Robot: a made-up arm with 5 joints.
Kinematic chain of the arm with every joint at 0, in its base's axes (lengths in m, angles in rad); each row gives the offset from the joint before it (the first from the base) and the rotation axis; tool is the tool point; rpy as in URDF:
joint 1: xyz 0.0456 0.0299 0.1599 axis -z
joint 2: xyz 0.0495 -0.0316 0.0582 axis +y
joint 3: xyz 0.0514 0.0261 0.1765 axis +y
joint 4: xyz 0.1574 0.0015 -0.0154 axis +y
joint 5: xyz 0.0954 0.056 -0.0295 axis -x
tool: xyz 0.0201 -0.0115 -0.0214 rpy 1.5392 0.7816 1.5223
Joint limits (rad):
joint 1: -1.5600..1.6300
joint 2: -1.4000..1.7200
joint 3: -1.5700..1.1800
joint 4: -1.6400..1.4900
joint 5: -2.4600..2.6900
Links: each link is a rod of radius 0.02 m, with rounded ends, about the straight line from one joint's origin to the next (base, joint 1, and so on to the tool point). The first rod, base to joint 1, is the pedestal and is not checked.
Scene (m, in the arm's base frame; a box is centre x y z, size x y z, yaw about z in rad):
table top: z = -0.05
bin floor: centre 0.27 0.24 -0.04 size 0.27 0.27 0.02 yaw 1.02
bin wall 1: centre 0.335 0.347 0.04 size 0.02 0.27 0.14 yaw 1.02
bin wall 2: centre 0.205 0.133 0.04 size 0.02 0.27 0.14 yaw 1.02
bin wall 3: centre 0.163 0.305 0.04 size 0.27 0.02 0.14 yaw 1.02
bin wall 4: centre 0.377 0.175 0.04 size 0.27 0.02 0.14 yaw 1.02
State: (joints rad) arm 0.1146 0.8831 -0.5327 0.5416 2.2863
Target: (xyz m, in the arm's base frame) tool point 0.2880 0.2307 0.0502
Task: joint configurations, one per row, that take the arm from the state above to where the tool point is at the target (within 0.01 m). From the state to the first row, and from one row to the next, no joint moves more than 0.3 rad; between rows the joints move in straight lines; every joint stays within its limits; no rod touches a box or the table.
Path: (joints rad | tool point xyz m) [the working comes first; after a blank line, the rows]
Joints at the target: -0.5518 0.9026 -0.1232 0.8151 2.3095
Straight joint move there: touches bin wall 4.

1: -0.1083 0.6944 -0.3623 0.7309 2.2842 | 0.4345 0.1158 0.1507
2: -0.3311 0.5058 -0.1919 0.9202 2.2821 | 0.3688 0.1868 0.1731
3: -0.5540 0.3171 -0.0215 1.1094 2.2800 | 0.2880 0.2307 0.1941
4: -0.5529 0.6099 -0.0724 0.9623 2.2947 | 0.2964 0.2359 0.1238
5: -0.5518 0.9026 -0.1232 0.8151 2.3095 | 0.2880 0.2307 0.0502

